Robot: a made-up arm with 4 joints. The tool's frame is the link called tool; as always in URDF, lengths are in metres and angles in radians. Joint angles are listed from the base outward. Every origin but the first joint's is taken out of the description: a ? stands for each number. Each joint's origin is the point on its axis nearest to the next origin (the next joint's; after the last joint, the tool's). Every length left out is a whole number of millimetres.
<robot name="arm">
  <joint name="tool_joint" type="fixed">
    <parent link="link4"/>
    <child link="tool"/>
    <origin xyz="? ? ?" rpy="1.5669 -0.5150 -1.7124"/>
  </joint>
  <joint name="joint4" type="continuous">
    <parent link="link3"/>
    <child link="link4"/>
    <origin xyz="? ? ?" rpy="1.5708 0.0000 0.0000"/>
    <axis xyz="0 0 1"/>
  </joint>
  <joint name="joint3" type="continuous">
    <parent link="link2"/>
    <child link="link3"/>
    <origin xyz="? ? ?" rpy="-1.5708 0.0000 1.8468"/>
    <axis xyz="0 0 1"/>
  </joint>
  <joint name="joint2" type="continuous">
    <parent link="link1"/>
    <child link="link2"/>
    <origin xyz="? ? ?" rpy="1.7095 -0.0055 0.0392"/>
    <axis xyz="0 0 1"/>
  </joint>
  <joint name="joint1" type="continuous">
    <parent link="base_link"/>
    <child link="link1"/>
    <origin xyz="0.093 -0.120 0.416" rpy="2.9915 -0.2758 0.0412"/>
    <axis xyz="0 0 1"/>
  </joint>
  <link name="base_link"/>
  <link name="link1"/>
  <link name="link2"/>
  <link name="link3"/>
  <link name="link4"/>
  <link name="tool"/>
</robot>
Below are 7 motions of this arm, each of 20 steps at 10 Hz.
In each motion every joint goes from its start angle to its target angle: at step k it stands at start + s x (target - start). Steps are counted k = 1, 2, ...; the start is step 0. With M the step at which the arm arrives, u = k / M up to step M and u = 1 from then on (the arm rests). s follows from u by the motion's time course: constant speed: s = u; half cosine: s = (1 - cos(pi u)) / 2; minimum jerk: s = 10 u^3 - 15 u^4 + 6 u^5.
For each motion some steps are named. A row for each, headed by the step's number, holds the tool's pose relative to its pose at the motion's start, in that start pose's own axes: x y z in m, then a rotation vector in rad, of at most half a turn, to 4 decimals.
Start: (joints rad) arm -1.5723 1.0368 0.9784 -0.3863
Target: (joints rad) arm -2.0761 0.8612 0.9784 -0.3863
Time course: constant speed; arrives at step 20
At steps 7, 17, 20:
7: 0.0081 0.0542 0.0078 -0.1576 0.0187 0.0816
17: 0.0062 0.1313 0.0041 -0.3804 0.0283 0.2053
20: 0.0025 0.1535 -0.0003 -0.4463 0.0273 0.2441

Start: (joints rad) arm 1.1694 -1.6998 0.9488 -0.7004
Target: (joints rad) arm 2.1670 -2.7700 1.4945 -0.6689
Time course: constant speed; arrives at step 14
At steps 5, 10, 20:
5: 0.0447 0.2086 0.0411 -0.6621 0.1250 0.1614
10: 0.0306 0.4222 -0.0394 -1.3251 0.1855 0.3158
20: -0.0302 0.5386 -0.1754 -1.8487 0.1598 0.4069

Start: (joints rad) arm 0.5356 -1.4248 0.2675 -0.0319
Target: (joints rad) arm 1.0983 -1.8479 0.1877 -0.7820
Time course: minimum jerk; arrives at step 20
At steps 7, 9, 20:
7: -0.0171 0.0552 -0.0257 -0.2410 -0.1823 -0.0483
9: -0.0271 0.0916 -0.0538 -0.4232 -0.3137 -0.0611
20: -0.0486 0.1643 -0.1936 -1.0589 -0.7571 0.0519

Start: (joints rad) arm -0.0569 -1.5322 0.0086 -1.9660
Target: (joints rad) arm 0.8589 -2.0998 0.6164 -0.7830
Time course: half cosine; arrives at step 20
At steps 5, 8, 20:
5: 0.0125 -0.0001 0.0059 0.0851 0.0348 0.2134
8: 0.0336 0.0135 0.0177 0.1501 0.1070 0.5184
20: 0.0236 0.1600 0.0915 -0.1351 0.4143 1.4663

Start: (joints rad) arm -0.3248 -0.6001 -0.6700 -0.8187
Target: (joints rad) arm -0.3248 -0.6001 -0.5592 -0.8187
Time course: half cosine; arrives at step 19
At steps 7, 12, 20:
7: 0.0049 -0.0009 0.0032 -0.0165 0.0093 0.0272
12: 0.0114 -0.0018 0.0076 -0.0387 0.0217 0.0637
20: 0.0164 -0.0022 0.0107 -0.0553 0.0309 0.0909

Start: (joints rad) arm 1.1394 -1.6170 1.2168 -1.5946
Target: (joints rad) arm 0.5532 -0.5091 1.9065 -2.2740
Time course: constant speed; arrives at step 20
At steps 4, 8, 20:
4: -0.0486 -0.0484 -0.0588 0.1556 -0.2102 -0.0290
8: -0.0974 -0.0748 -0.1294 0.2880 -0.4681 -0.0883
20: -0.1563 -0.0334 -0.3543 0.4855 -1.4452 -0.4338

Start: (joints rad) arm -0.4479 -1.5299 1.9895 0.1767
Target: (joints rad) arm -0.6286 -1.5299 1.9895 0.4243
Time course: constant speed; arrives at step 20
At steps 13, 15, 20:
13: -0.0062 -0.0311 -0.0434 0.1548 0.0508 0.0128
15: -0.0068 -0.0356 -0.0505 0.1784 0.0586 0.0163
20: -0.0077 -0.0464 -0.0688 0.2372 0.0783 0.0270

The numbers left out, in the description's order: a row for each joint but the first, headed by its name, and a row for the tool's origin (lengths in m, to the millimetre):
tool: -0.116 0.038 0.000
joint4: 0.005 0.172 0.000
joint3: -0.048 -0.082 0.000
joint2: -0.025 -0.239 0.000

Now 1 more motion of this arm.
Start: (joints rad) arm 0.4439 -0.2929 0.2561 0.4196
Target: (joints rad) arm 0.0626 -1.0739 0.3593 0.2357
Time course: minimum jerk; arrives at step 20
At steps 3, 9, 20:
3: -0.0050 0.0024 -0.0024 -0.0162 -0.0210 0.0038
9: -0.0741 0.0261 -0.0491 -0.2241 -0.3339 0.0586
20: -0.1568 0.0223 -0.1604 -0.4540 -0.8646 0.1269

